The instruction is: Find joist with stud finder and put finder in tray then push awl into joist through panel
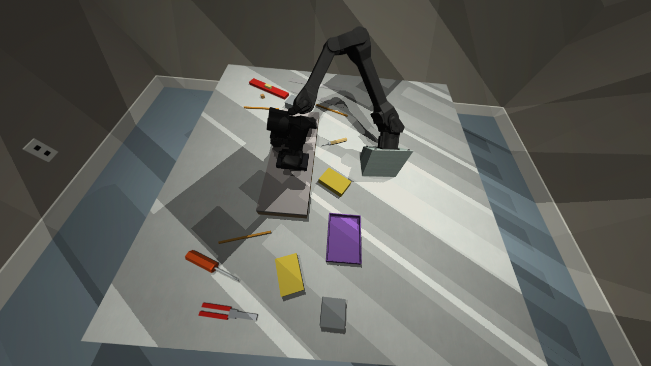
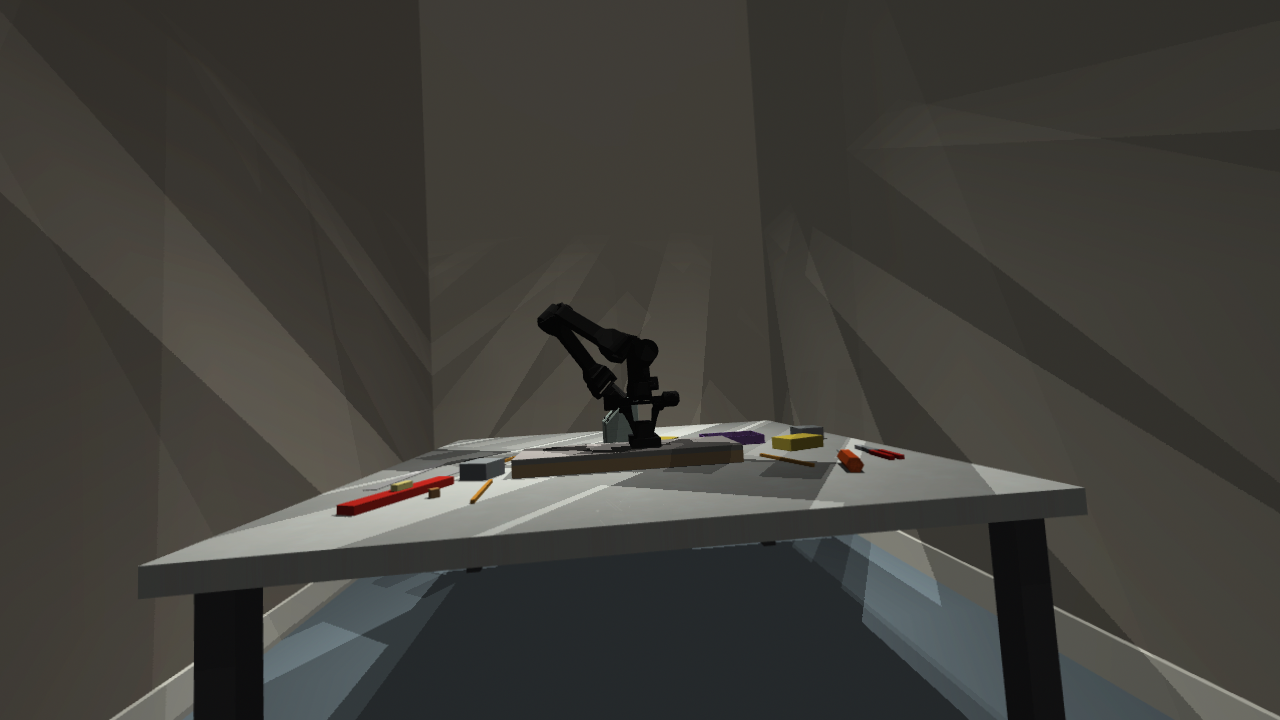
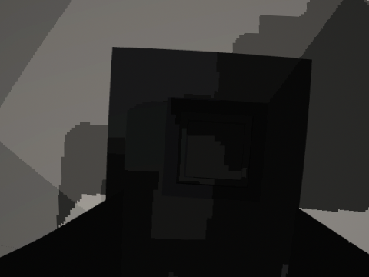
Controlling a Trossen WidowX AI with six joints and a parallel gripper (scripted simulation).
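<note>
Right now the purple tray is 29 cm to the left of my gripper tip, 21 cm behind it and 5 cm below it. The rest, counted from my gripper tip: awl 17 cm behind, 14 cm to the right, 6 cm below; then stud finder 2 cm above, 1 cm ahead; then red level 50 cm to the right, 17 cm ahead, 5 cm below.
</note>
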